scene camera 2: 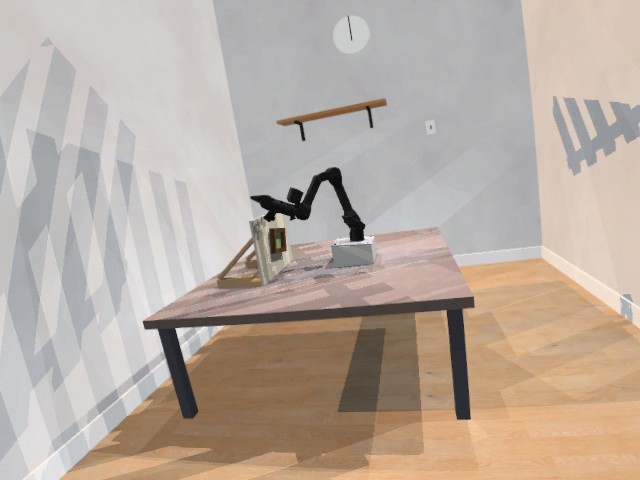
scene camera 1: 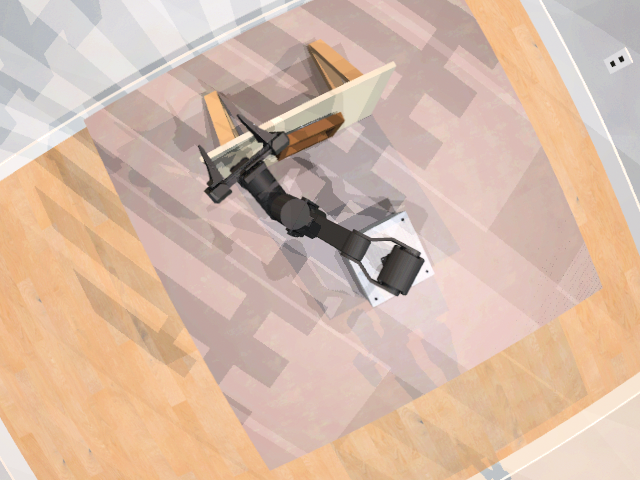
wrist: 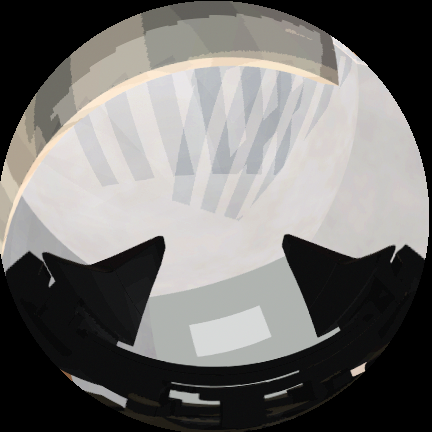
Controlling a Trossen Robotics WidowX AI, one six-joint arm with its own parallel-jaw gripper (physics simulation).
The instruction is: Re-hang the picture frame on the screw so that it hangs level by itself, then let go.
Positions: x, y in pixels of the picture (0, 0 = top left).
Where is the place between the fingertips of my gripper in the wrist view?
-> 225, 241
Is my gripper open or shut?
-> Open.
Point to a cream board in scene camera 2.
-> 269, 265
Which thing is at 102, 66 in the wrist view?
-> A cream board.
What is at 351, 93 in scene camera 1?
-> A cream board.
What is my gripper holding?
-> Nothing.
